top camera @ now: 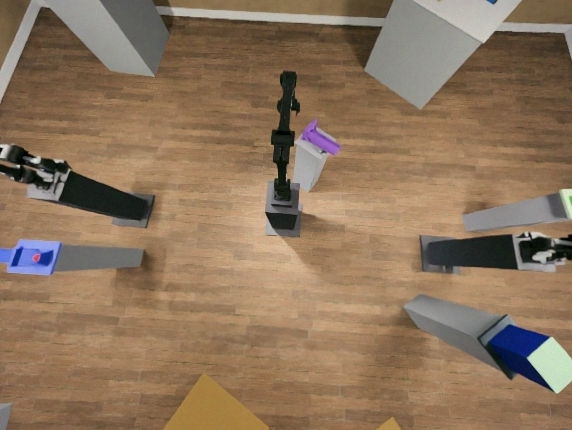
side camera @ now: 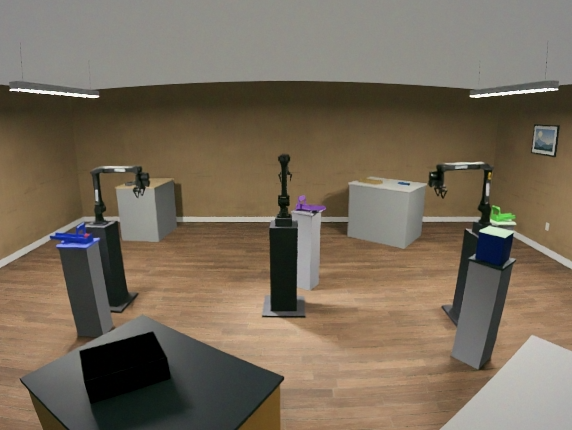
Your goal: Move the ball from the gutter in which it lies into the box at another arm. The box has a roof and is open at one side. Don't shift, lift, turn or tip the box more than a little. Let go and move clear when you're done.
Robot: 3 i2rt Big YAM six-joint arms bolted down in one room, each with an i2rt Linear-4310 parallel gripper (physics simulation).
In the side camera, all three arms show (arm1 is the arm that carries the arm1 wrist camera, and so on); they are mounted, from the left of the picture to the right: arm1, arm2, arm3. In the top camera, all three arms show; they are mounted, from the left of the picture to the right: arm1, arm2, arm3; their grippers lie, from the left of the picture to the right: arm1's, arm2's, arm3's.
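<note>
A red ball [side camera: 87,235] [top camera: 36,257] lies in the blue gutter [side camera: 64,236] [top camera: 22,255] on a grey pedestal at the left. The dark blue box [side camera: 491,249] [top camera: 521,345] with a pale green roof stands upright on a pedestal at the right; its open side cannot be made out. Arm1's gripper [side camera: 138,194] hangs open, above and to the right of the blue gutter in the side view. Arm2's gripper [side camera: 285,177] is open and empty, in the middle. Arm3's gripper [side camera: 441,194] is open and hangs to the left of the box, higher than it.
A purple gutter [side camera: 313,207] [top camera: 322,140] stands on a pedestal beside arm2. A green gutter [side camera: 502,216] stands behind arm3. A black block [side camera: 125,367] lies on the dark table [side camera: 230,375] in front. Two grey cabinets [side camera: 137,215] [side camera: 385,212] stand near the back wall.
</note>
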